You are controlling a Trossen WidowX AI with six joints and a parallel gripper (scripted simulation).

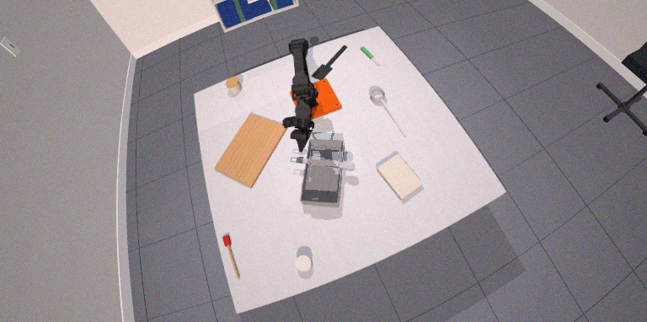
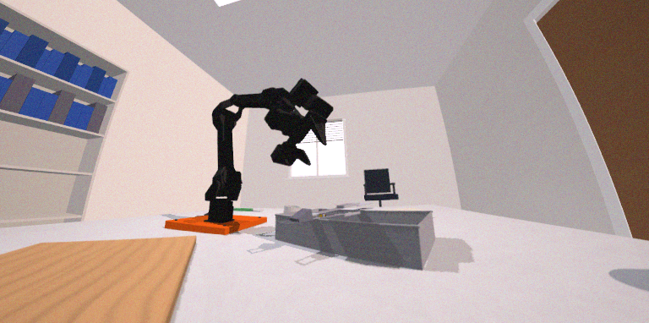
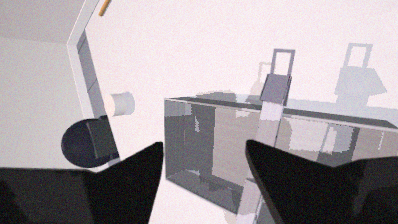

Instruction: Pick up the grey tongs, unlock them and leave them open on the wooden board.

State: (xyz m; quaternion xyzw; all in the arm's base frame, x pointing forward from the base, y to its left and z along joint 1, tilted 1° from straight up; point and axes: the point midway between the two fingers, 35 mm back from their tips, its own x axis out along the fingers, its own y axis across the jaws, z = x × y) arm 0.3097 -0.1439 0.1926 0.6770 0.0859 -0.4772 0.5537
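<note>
Now: gripper tip 6 cm short of the grey roasting tin, 5 cm to the right of it and 15 cm above it. Round my gripper tip: wooden board 24 cm behind, 22 cm to the right, 17 cm below; then cream block 24 cm ahead, 34 cm to the left, 17 cm below; then spatula 56 cm behind, 38 cm to the left, 18 cm below.
</note>
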